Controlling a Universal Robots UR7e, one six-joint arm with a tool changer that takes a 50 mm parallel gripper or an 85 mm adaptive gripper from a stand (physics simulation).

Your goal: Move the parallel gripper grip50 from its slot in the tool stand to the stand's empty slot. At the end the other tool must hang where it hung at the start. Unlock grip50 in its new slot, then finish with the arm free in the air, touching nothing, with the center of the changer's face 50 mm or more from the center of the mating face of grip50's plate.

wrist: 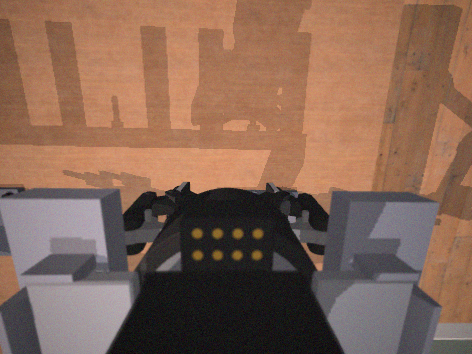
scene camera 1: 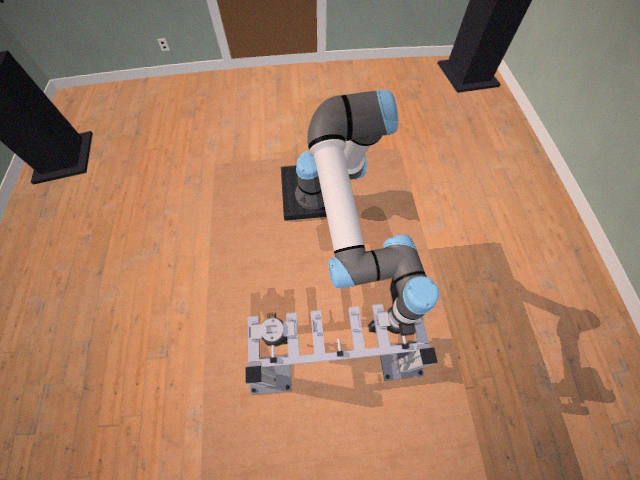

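A grip50 (scene camera 1: 273,331) is visible to me, though in the wrist view it is out of frame. I can also see a tool stand (wrist: 62,235).
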